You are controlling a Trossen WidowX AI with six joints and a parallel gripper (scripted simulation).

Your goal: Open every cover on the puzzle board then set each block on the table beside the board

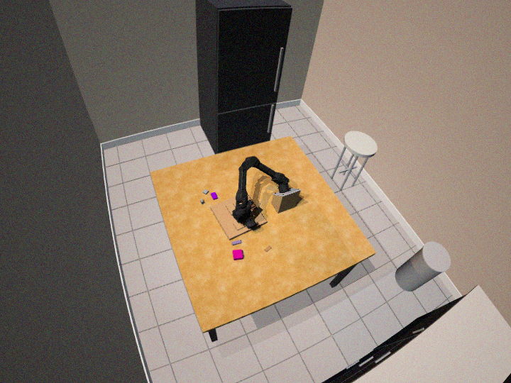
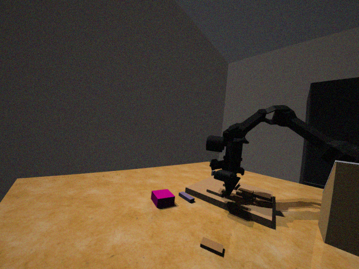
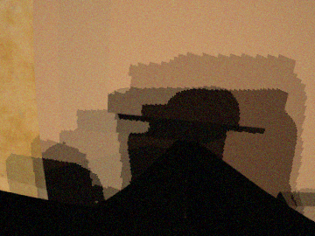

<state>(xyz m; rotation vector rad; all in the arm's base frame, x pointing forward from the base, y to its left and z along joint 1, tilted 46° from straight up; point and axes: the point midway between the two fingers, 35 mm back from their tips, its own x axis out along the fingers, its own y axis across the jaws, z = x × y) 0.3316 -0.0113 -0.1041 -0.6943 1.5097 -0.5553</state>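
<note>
My gripper tip is now 110 mm short of the lavender block, 110 mm to the right of it and 20 mm above it. Also, from my gripper tip: purple block: 110 mm ahead, 310 mm to the right, 20 mm below; then magenta block: 140 mm ahead, 200 mm to the left, 10 mm below.
</note>
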